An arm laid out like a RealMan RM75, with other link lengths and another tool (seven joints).
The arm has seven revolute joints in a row. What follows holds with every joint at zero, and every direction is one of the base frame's. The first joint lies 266.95 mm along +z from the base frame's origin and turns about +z. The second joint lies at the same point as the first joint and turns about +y. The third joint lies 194.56 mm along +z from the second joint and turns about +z. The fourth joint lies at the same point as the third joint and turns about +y. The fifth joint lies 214.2 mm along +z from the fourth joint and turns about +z. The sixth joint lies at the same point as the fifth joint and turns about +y. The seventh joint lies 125.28 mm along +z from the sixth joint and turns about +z. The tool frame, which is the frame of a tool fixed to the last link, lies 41 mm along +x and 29 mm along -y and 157 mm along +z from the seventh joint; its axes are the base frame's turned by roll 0, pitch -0.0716 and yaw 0.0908 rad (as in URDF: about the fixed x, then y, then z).
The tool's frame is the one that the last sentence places.
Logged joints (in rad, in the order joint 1, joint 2, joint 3, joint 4, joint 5, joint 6, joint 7), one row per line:
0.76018, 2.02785, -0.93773, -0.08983, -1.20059, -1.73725, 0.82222
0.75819, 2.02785, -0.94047, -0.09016, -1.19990, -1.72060, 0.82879
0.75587, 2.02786, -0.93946, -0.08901, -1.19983, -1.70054, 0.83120
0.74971, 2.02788, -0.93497, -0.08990, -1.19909, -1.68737, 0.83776
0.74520, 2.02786, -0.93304, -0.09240, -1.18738, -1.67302, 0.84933
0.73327, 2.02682, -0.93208, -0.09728, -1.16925, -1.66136, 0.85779
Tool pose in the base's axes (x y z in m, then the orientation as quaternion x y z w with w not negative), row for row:
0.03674, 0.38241, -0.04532, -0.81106, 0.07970, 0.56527, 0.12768
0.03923, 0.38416, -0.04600, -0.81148, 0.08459, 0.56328, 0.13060
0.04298, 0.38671, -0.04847, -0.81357, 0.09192, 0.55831, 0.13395
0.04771, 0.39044, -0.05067, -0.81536, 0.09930, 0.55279, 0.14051
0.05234, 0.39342, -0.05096, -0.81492, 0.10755, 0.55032, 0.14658
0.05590, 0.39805, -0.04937, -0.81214, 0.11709, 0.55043, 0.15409
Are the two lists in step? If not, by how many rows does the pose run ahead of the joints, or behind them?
The pose runs 1 row behind the joints: the pose in row i belongs to the joints in row i - 1.
